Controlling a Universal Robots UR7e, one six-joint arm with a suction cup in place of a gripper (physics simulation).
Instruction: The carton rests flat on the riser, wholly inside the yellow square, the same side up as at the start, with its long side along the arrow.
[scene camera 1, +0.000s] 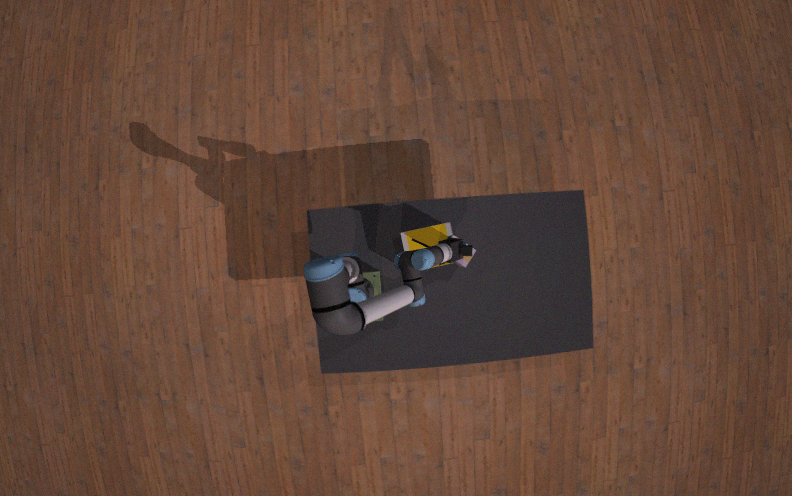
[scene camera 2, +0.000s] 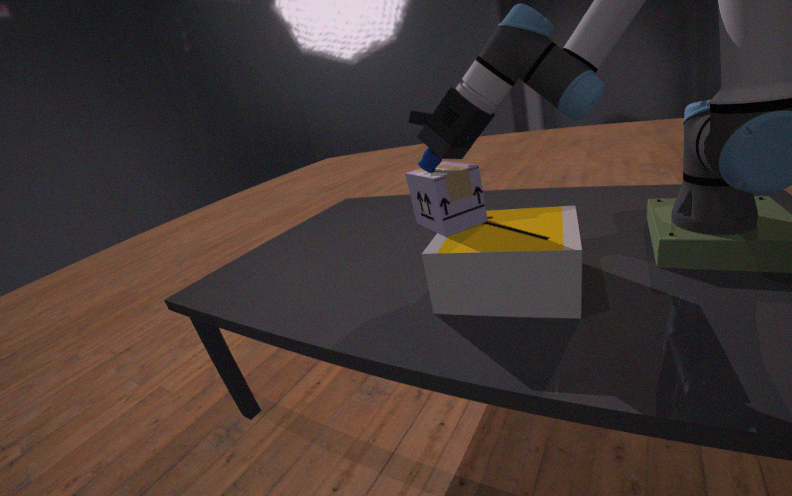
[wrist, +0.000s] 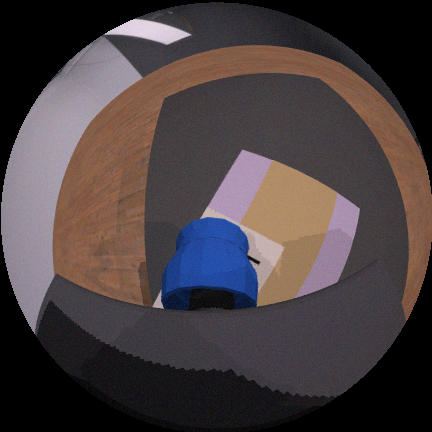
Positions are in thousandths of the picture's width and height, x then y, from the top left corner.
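My suction cup (wrist: 490, 584) stuck to a carton (scene camera 2: 568, 404). Carton (wrist: 693, 536) still resting on a white riser (scene camera 1: 539, 479).
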